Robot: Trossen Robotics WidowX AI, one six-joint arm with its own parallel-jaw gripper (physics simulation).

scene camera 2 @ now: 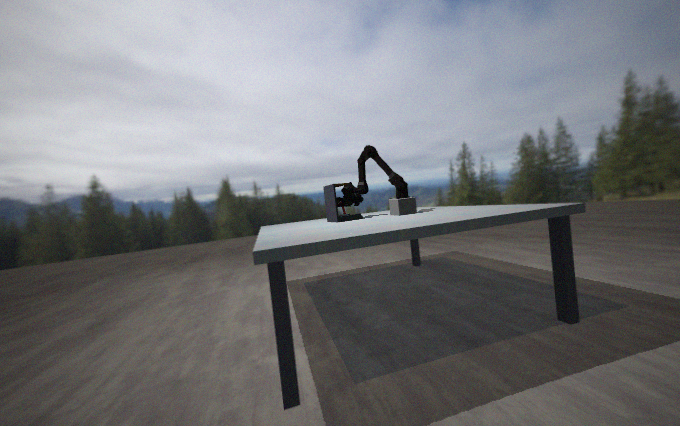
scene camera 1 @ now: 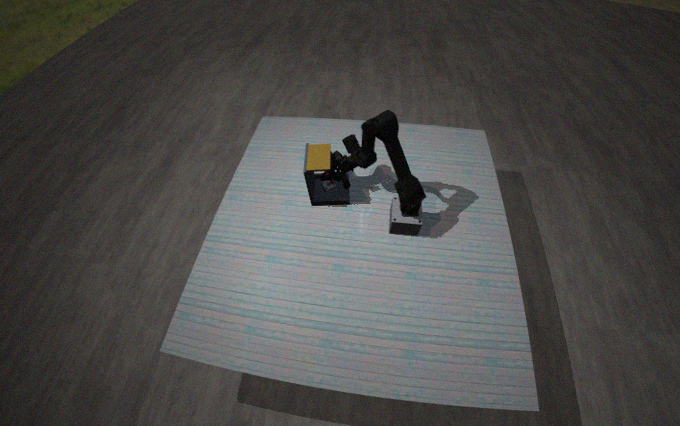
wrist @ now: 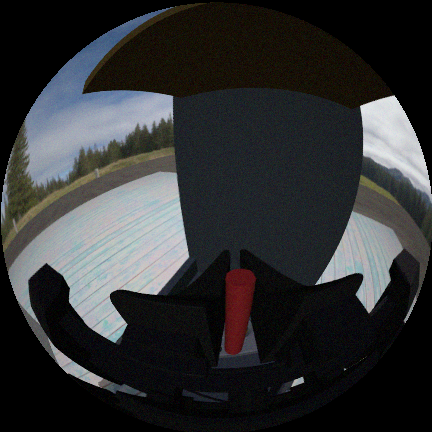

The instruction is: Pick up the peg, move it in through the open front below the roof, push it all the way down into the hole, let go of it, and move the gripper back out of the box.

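Places are measured from the arm's base along level axes (x up, y ahead, z left), in centimetres.
Where they show: gripper, fingertip midpoint: (scene camera 2: 338, 205) (scene camera 1: 320, 179) (wrist: 234, 255); arm's base, origin of the base link: (scene camera 2: 402, 197) (scene camera 1: 409, 209).
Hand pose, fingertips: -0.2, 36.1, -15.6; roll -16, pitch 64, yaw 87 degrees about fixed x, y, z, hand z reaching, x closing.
Observation:
Each offset is from my fingertips to the centre of the thing, as dx, dy, dz. "pt": to the spot under its first point. Level surfaces: height alone.
The red peg {-2.0, -4.0, -1.9} (scene camera 1: 327, 175) (wrist: 239, 312) stands nearly upright between the fingers of my gripper (wrist: 234, 255). My gripper is shut on the peg, inside the box and below its yellow roof {pt +12.8, -0.7, -0.3} (scene camera 1: 318, 157) (wrist: 235, 50). The box's dark back wall (scene camera 2: 331, 203) (wrist: 270, 175) rises behind the fingers. A pale grey block (scene camera 1: 328, 186) (wrist: 240, 359) sits on the box's dark floor {dx -9.0} (scene camera 1: 328, 198), under the peg. The peg's lower end is over or at this block. The hole is hidden, and I cannot tell whether the peg's end is in it.
The roof hangs close above the gripper, and the back wall is near the fingertips. The arm's grey base (scene camera 1: 405, 226) (scene camera 2: 402, 206) stands on the table {dx -9.6} (scene camera 1: 351, 301) (scene camera 2: 426, 223), to the right of the box in both scene views. The box sides show open in the wrist view.

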